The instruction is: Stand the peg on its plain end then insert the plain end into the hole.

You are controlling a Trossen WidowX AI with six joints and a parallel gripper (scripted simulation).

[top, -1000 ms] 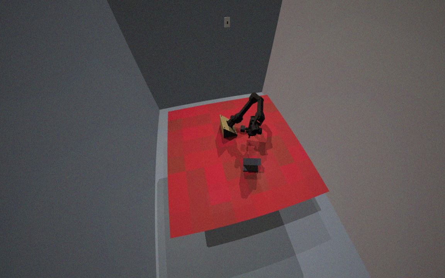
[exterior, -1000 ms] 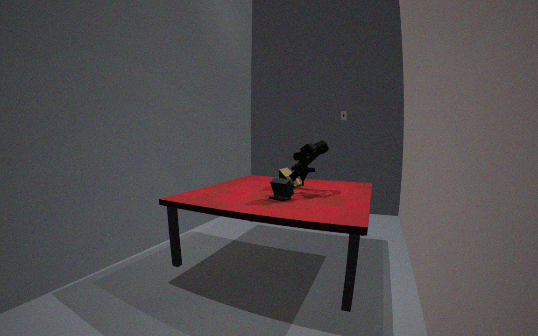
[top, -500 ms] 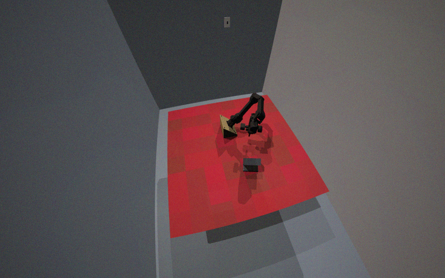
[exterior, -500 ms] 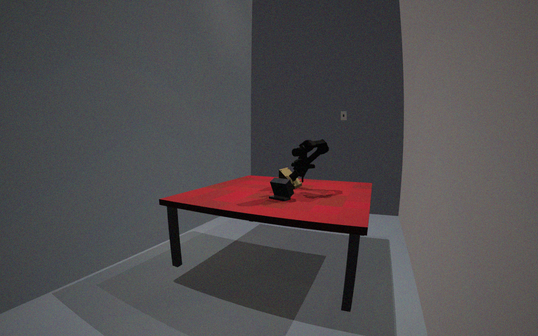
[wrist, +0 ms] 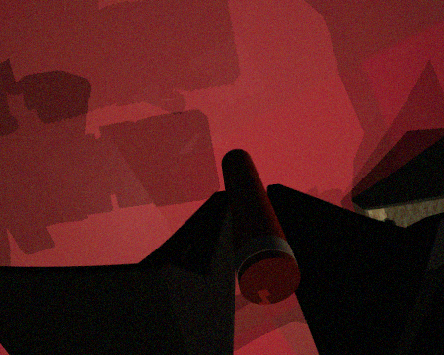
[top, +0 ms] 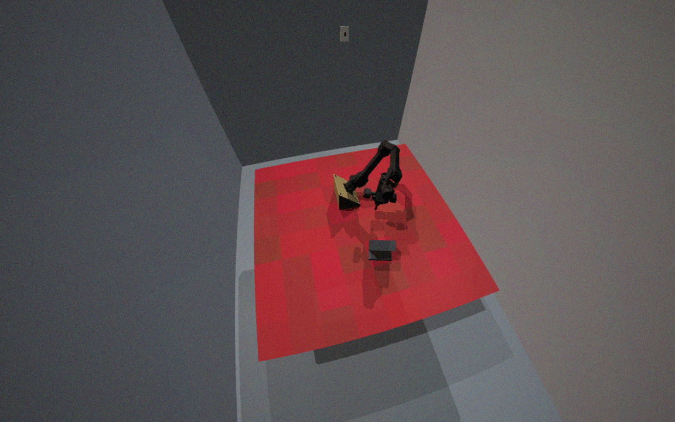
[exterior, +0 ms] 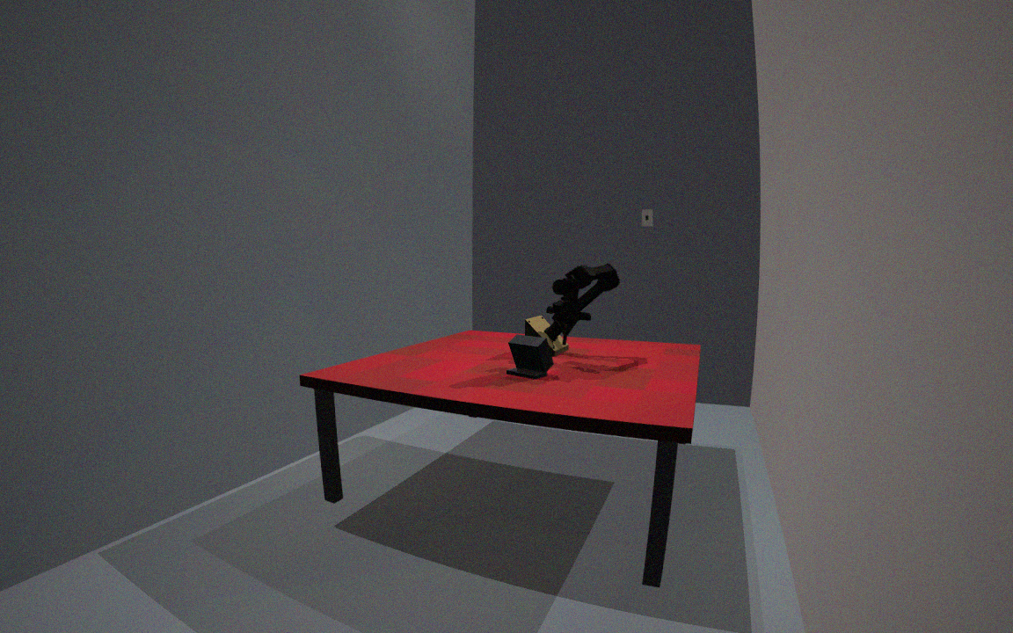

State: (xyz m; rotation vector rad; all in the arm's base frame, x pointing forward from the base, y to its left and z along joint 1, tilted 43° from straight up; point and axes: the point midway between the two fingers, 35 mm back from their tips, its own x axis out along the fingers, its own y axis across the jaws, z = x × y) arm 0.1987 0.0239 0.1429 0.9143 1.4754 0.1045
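My gripper tip is now 24 cm short of the grey sloped panel, 7 cm to the left of it and 4 cm above it. From my gripper tip the other things lie so: red peg (2 cm above).
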